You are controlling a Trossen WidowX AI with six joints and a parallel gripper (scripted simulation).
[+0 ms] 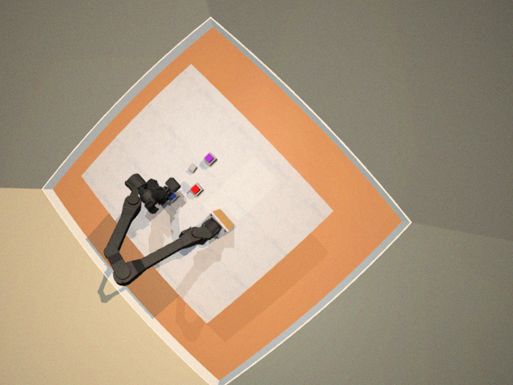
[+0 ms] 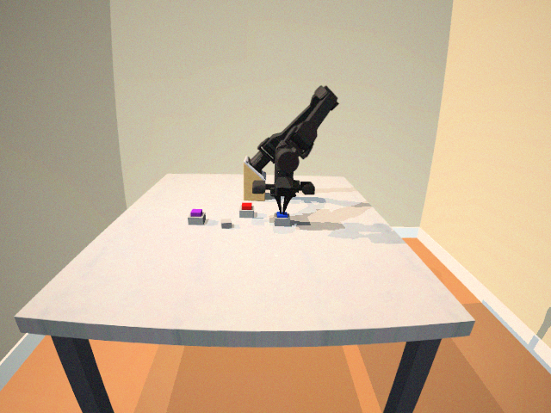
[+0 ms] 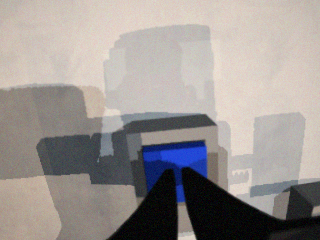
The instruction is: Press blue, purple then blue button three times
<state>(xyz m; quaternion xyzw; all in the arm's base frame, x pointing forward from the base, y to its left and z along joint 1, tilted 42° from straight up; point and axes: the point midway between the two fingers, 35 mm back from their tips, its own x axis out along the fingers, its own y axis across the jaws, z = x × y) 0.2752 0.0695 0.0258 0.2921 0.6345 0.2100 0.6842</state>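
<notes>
Right now the blue button is 10 mm below my gripper tip. Also, from my gripper tip: small grey block 170 mm to the right, 20 mm below, 20 mm ahead; purple button 270 mm to the right, 20 mm behind; red button 110 mm to the right, 70 mm behind.
</notes>
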